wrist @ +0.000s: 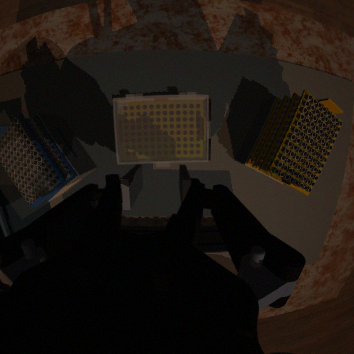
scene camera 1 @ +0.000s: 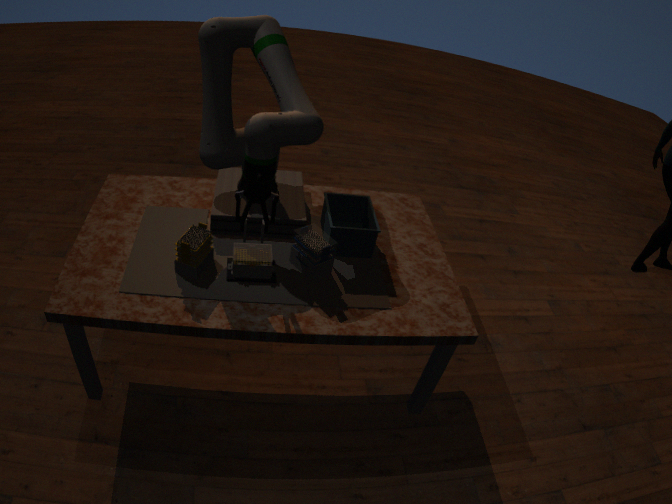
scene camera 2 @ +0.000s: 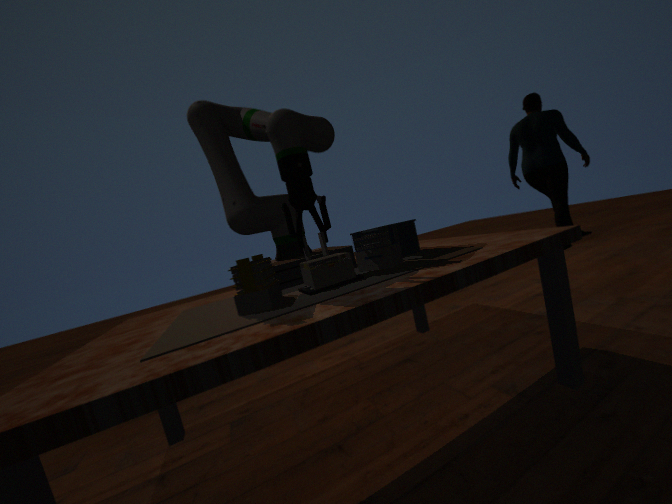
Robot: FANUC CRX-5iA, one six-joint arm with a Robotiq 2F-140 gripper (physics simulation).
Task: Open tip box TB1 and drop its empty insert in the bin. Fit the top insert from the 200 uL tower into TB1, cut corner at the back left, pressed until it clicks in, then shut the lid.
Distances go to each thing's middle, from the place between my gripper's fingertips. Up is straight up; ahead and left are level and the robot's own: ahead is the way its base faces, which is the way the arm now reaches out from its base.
The clear lid [scene camera 1: 245, 253] is 6 cm ahead of my hand and 1 cm below it. From my hand the other things lie so: bin [scene camera 1: 350, 220] 16 cm behind, 32 cm to the left, 2 cm below; then blue tower [scene camera 2: 377, 248] 1 cm ahead, 19 cm to the left, 2 cm below.
